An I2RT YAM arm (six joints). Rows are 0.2 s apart.
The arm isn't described. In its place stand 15 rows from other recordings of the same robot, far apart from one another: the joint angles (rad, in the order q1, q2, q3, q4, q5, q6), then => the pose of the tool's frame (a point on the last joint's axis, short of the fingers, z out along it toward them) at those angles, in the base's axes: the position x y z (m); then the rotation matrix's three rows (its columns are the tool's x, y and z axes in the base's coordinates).
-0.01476, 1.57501, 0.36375, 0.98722, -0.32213, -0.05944 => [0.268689, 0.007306, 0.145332], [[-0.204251, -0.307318, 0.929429], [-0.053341, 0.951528, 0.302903], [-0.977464, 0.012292, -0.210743]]
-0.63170, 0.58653, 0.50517, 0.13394, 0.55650, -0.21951 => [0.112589, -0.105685, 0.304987], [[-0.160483, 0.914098, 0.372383], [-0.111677, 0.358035, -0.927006], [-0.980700, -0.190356, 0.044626]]
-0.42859, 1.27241, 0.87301, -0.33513, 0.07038, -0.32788 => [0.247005, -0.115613, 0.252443], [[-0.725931, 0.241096, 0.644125], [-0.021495, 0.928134, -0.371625], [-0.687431, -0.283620, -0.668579]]
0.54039, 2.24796, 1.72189, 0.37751, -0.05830, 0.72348 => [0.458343, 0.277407, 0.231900], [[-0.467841, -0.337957, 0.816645], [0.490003, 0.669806, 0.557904], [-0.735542, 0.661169, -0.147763]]
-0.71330, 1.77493, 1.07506, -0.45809, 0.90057, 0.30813 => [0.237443, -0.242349, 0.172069], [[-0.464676, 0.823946, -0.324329], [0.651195, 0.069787, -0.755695], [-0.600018, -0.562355, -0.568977]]
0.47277, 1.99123, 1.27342, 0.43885, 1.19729, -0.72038 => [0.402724, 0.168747, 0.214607], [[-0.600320, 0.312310, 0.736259], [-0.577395, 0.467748, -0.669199], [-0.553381, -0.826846, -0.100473]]
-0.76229, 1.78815, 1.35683, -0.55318, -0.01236, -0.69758 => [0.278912, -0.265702, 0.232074], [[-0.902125, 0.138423, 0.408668], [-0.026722, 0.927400, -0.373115], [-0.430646, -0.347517, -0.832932]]
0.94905, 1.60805, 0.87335, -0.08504, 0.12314, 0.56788 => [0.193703, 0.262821, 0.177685], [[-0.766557, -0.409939, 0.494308], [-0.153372, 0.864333, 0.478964], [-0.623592, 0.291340, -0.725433]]
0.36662, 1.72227, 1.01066, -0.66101, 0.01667, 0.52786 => [0.286006, 0.109185, 0.152470], [[-0.969676, 0.154029, 0.189748], [0.167131, 0.984399, 0.055003], [-0.178315, 0.085048, -0.980291]]
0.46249, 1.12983, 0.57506, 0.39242, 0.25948, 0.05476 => [0.231537, 0.105227, 0.256673], [[-0.155640, -0.196414, 0.968090], [-0.018485, 0.980440, 0.195948], [-0.987641, 0.012602, -0.156227]]
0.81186, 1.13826, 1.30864, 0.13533, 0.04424, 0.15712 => [0.169807, 0.176754, 0.486836], [[0.095681, -0.719672, 0.687690], [0.328045, 0.675062, 0.660815], [-0.939804, 0.162366, 0.300676]]
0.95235, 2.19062, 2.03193, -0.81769, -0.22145, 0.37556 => [0.275194, 0.400231, 0.258842], [[-0.764564, -0.629647, 0.137795], [-0.457276, 0.680547, 0.572498], [-0.454247, 0.374701, -0.808244]]
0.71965, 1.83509, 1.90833, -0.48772, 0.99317, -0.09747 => [0.331333, 0.250739, 0.408472], [[-0.322514, 0.186274, 0.928055], [-0.353326, 0.885891, -0.300597], [-0.878149, -0.424852, -0.219897]]
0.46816, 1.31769, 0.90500, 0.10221, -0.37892, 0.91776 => [0.265651, 0.149085, 0.293077], [[-0.748287, -0.229171, 0.622532], [0.448500, 0.516683, 0.729305], [-0.488788, 0.824936, -0.283844]]
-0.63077, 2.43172, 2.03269, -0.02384, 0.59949, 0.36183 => [0.443283, -0.348600, 0.203228], [[0.009498, 0.961322, 0.275262], [0.354961, 0.254105, -0.899685], [-0.934833, 0.106253, -0.338819]]
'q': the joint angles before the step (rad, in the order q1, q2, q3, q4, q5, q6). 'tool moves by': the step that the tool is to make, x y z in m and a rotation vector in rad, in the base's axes. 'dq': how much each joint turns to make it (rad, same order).
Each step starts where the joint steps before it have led.
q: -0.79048 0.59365 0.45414 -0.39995 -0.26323 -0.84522
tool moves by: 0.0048 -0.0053 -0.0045 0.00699 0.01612 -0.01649
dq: 0.00232 0.04530 -0.00543 0.03550 0.01946 0.00436
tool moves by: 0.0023 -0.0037 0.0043 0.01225 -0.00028 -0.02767
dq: -0.00257 0.02663 0.02310 0.00001 0.01666 0.02134
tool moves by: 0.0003 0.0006 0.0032 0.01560 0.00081 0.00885
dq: 0.00145 0.00405 0.01704 -0.02350 -0.01182 0.00498
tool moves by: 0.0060 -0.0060 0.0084 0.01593 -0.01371 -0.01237
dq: 0.00004 0.04823 0.04114 0.01138 -0.00078 0.02505
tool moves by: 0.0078 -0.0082 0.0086 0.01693 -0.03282 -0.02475
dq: -0.00104 0.05524 0.03903 0.03763 0.00165 0.04367
